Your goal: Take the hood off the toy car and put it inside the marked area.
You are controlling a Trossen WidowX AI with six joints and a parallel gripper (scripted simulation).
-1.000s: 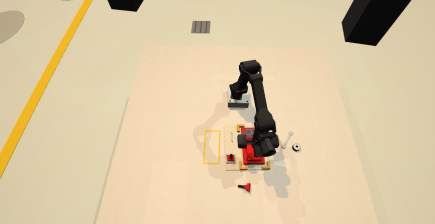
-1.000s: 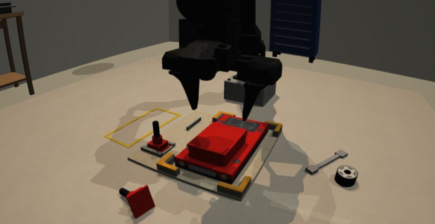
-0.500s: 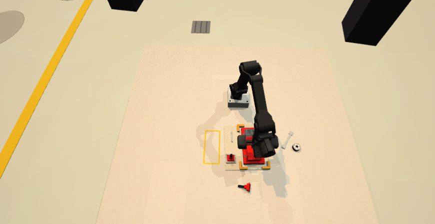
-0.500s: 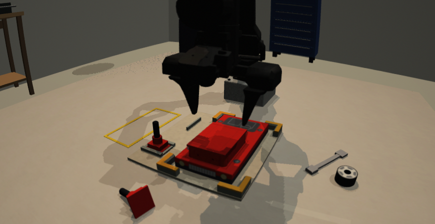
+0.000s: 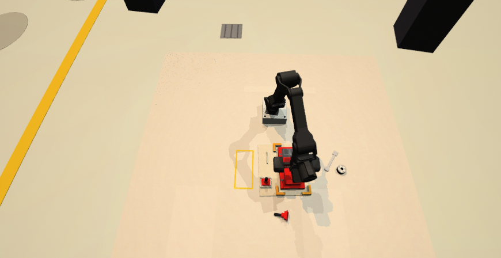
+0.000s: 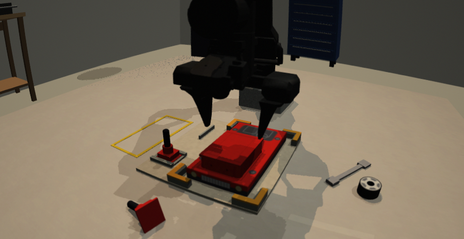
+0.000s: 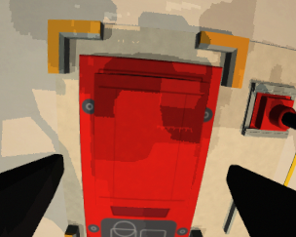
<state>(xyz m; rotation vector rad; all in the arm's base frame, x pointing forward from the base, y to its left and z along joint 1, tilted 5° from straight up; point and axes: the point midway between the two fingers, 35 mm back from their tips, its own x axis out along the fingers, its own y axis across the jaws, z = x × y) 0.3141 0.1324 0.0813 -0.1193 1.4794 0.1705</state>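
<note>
Right now my gripper tip is 40 mm above the hood. The rest, counted from my gripper tip: black upright peg: 110 mm to the right, 40 mm below, 40 mm ahead; grey engine block: 50 mm below; grey bar: 180 mm to the left, 110 mm behind, 70 mm below.
</note>
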